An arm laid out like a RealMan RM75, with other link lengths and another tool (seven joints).
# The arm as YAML. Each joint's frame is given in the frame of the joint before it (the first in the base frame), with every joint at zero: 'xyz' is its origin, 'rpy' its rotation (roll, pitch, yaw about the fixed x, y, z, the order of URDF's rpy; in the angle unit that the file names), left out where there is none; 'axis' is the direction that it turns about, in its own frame. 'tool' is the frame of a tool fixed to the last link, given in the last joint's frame.
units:
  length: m
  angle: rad
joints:
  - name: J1
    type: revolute
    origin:
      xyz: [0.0, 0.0, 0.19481]
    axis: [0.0, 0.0, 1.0]
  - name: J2
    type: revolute
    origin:
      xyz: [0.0, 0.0, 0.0]
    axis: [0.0, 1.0, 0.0]
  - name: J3
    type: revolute
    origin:
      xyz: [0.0, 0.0, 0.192]
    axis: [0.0, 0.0, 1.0]
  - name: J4
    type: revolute
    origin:
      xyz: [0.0, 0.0, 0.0]
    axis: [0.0, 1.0, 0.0]
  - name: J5
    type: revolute
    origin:
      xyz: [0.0, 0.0, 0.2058]
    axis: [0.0, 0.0, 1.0]
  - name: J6
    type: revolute
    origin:
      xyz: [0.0, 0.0, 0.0]
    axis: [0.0, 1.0, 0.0]
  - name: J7
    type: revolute
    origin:
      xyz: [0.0, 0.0, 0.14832]
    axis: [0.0, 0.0, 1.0]
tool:
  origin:
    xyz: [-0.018, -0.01, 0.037]
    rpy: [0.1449, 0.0, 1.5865]
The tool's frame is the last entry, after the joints.
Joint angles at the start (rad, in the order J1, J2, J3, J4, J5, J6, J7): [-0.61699, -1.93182, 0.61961, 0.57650, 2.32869, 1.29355, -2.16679]
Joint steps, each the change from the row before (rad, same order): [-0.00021, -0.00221, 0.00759, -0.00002, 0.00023, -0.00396, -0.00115]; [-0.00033, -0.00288, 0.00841, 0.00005, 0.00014, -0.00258, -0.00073]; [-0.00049, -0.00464, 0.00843, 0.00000, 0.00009, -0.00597, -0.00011]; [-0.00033, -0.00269, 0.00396, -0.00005, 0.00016, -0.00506, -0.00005]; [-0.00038, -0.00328, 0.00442, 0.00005, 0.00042, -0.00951, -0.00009]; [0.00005, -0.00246, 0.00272, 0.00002, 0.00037, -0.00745, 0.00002]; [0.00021, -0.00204, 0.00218, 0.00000, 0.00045, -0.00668, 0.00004]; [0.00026, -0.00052, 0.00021, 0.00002, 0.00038, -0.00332, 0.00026]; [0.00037, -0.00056, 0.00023, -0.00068, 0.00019, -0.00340, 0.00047]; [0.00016, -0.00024, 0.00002, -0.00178, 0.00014, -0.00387, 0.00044]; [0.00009, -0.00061, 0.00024, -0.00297, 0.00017, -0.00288, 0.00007]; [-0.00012, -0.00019, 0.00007, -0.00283, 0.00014, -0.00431, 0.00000]
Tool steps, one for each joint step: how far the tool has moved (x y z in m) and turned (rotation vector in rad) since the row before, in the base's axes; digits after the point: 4 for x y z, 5 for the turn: [0.0000, -0.0002, -0.0015, -0.00398, 0.00415, -0.00093]; [0.0004, -0.0005, -0.0019, -0.00601, 0.00344, -0.00211]; [0.0004, -0.0002, -0.0024, -0.00432, 0.00407, -0.00213]; [0.0000, 0.0002, -0.0012, -0.00059, 0.00280, -0.00061]; [-0.0003, 0.0007, -0.0012, 0.00225, 0.00525, 0.00007]; [-0.0004, 0.0005, -0.0008, 0.00236, 0.00386, 0.00058]; [-0.0005, 0.0004, -0.0006, 0.00233, 0.00355, 0.00077]; [-0.0004, 0.0003, 0.0000, 0.00201, 0.00194, 0.00064]; [-0.0005, 0.0001, -0.0002, 0.00168, 0.00154, 0.00095]; [-0.0006, 0.0001, -0.0002, 0.00173, 0.00133, 0.00156]; [-0.0004, -0.0003, -0.0008, -0.00022, -0.00014, 0.00222]; [-0.0006, 0.0000, -0.0004, 0.00142, 0.00093, 0.00234]
